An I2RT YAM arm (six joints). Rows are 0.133 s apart.
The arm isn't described. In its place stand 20 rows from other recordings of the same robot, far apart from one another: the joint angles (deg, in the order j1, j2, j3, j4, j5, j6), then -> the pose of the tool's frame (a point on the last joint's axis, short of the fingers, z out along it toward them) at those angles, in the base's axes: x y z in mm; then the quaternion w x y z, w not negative.
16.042, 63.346, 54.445, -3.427, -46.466, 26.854 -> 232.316, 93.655, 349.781, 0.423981, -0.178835, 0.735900, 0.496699
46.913, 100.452, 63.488, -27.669, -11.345, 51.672 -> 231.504, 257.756, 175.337, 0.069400, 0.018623, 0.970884, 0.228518
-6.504, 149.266, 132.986, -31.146, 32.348, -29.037 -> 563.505, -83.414, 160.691, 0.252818, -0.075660, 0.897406, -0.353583
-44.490, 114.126, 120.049, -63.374, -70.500, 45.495 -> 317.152, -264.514, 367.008, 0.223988, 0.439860, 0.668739, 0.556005
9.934, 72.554, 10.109, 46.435, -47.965, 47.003 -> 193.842, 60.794, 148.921, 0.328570, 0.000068, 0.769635, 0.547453
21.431, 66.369, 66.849, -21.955, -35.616, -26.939 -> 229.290, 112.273, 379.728, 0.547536, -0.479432, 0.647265, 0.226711
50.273, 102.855, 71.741, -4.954, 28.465, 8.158 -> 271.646, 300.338, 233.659, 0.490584, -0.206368, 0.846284, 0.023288
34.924, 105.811, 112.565, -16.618, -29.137, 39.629 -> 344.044, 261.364, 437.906, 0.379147, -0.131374, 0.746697, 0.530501
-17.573, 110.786, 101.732, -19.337, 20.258, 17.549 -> 434.389, -150.501, 329.950, 0.504097, 0.340980, 0.778954, -0.151159
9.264, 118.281, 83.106, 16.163, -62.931, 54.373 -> 454.017, 106.175, 224.510, 0.196751, -0.013526, 0.757588, 0.622228
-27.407, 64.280, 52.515, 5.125, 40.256, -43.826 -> 218.458, -139.185, 348.432, 0.357888, 0.126349, 0.726745, -0.572533
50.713, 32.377, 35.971, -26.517, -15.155, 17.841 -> 79.926, 112.394, 287.904, 0.390653, -0.303658, 0.771859, 0.399270
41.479, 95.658, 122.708, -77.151, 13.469, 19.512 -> 235.206, 196.872, 457.738, 0.347905, -0.138580, 0.924031, 0.076967
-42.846, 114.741, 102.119, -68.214, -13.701, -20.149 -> 298.987, -265.811, 251.081, 0.129749, 0.185405, 0.972213, 0.059941
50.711, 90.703, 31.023, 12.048, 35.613, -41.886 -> 185.805, 194.362, 120.227, 0.364971, -0.565454, 0.693243, -0.257823
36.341, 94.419, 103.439, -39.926, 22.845, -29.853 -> 301.833, 204.893, 419.526, 0.492345, -0.383819, 0.767694, -0.144658
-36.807, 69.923, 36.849, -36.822, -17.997, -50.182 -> 170.318, -113.709, 176.749, 0.231063, -0.140369, 0.962735, -0.006933
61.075, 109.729, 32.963, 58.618, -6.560, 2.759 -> 154.859, 288.647, 103.182, 0.472723, -0.423209, 0.689646, 0.349023
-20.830, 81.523, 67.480, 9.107, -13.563, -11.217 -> 322.170, -113.641, 364.030, 0.669212, -0.018230, 0.735860, -0.101657
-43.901, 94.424, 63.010, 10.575, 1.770, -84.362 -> 275.304, -266.466, 261.239, 0.236160, -0.276446, 0.775477, -0.516180
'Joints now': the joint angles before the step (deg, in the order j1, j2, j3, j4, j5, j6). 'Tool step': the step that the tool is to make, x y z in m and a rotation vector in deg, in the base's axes. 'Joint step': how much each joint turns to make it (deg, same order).
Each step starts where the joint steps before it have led.
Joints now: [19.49, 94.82, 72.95, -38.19, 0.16, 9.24]
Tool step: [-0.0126, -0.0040, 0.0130, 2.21, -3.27, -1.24]
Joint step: [0.06, -4.44, -2.56, 1.94, -0.16, 1.62]
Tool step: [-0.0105, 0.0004, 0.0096, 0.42, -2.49, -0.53]
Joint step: [0.81, -3.10, -1.47, 0.84, 1.14, 0.84]
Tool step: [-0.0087, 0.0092, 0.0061, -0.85, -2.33, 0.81]
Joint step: [2.34, -1.71, -0.71, 0.84, 2.24, 0.23]
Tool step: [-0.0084, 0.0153, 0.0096, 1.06, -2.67, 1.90]
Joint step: [3.24, -1.29, 0.23, 1.28, 0.96, 0.95]
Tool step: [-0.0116, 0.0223, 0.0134, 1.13, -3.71, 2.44]
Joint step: [4.78, -1.13, 0.94, 1.62, 2.15, 1.20]
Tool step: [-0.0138, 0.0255, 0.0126, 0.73, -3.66, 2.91]
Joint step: [5.51, -0.44, 1.39, 1.51, 2.85, 0.79]
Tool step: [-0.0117, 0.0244, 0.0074, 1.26, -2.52, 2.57]
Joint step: [4.92, 0.59, 1.33, 1.82, 2.17, 1.11]
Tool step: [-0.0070, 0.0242, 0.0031, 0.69, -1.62, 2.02]
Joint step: [4.10, 2.04, 2.00, 1.51, 2.00, 0.85]
